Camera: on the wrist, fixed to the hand. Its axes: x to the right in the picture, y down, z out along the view.
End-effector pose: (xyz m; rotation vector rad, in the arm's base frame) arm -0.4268 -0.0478 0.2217 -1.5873 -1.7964 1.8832
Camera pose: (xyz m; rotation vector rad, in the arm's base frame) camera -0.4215 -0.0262 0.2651 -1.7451 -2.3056 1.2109
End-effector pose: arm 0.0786 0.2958 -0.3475 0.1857 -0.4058 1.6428
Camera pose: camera 0.1202 0.2964 -0.3729 -0.3549 -0.6194 1.4154
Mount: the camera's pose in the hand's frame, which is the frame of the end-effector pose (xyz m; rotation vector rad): -0.0134 -0.0372 -0.0285 -0.5079 0.2236 -0.0789
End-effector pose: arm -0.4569 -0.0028 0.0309 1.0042 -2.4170 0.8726
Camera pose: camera -0.4176 0.0024 0.0593 0.7534 -2.2209 0.2934
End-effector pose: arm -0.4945 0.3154 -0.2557 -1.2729 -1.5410 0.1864
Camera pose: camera -0.4969 0.2760 -0.2270 -1.5581 -1.4875 -0.4116
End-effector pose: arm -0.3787 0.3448 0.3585 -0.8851 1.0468 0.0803
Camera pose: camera -0.3894 0.3056 0.3854 -1.4192 1.2215 0.1899
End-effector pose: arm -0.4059 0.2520 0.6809 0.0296 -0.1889 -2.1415
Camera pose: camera -0.4268 0.2796 0.6466 -0.0197 0.4937 -2.1873
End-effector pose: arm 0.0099 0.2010 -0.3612 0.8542 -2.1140 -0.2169
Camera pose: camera 0.0557 0.1854 -0.3672 0.6221 -1.7066 -0.6385
